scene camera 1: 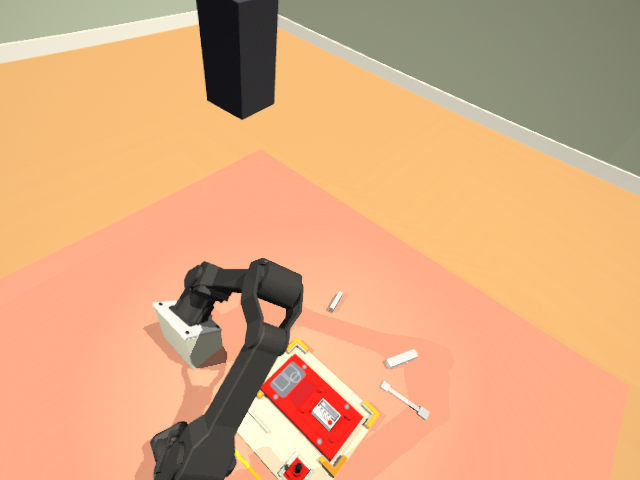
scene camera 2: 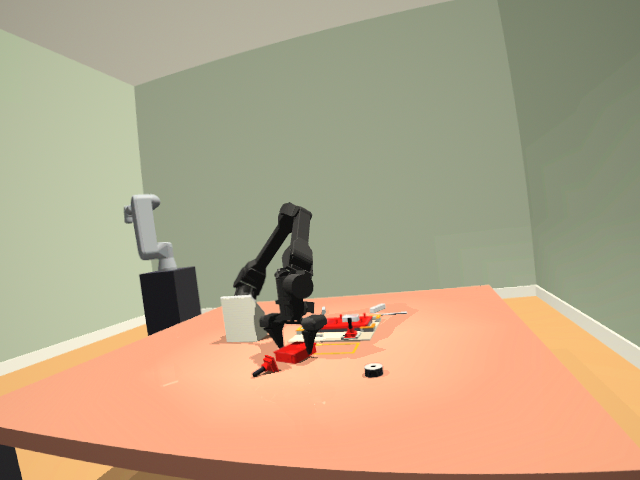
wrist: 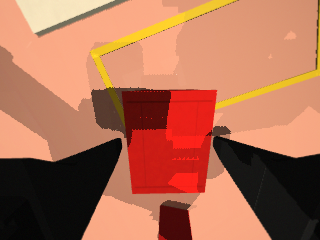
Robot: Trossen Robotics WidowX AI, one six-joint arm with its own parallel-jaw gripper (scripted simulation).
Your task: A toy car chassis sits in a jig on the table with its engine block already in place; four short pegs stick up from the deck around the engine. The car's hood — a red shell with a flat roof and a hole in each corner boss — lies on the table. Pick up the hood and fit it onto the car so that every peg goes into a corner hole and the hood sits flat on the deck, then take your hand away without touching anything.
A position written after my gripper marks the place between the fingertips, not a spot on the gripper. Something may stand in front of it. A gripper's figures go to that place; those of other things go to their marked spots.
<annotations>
My gripper (wrist: 167, 141): 12 cm from the lens. A red hood (wrist: 168, 132): 9 cm from the lens.
</annotations>
